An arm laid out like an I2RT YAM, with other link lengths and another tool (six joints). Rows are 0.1 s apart.
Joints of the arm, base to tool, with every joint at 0 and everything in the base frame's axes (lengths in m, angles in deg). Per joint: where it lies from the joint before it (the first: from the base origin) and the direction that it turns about. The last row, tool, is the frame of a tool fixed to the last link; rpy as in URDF.
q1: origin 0 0 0.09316 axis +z
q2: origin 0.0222 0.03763 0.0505 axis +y
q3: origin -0.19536 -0.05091 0 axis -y
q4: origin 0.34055 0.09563 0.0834 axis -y
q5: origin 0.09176 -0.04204 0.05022 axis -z
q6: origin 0.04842 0 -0.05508 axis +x
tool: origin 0.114 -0.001 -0.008 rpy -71 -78.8 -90
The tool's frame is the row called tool.
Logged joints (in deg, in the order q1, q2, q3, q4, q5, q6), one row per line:
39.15, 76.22, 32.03, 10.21, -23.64, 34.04
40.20, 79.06, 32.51, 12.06, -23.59, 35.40
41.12, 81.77, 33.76, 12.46, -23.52, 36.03
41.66, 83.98, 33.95, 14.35, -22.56, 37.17
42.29, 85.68, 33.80, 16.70, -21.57, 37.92
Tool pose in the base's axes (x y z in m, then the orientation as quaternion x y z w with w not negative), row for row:
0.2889, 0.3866, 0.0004, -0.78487, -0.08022, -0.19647, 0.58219
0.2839, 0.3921, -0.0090, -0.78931, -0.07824, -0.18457, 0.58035
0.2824, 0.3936, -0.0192, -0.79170, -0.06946, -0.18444, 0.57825
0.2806, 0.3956, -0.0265, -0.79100, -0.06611, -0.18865, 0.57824
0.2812, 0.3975, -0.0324, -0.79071, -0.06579, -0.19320, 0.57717
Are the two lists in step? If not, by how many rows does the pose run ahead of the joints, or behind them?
The pose runs 1 row ahead of the joints: the pose in row i belongs to the joints in row i + 1.
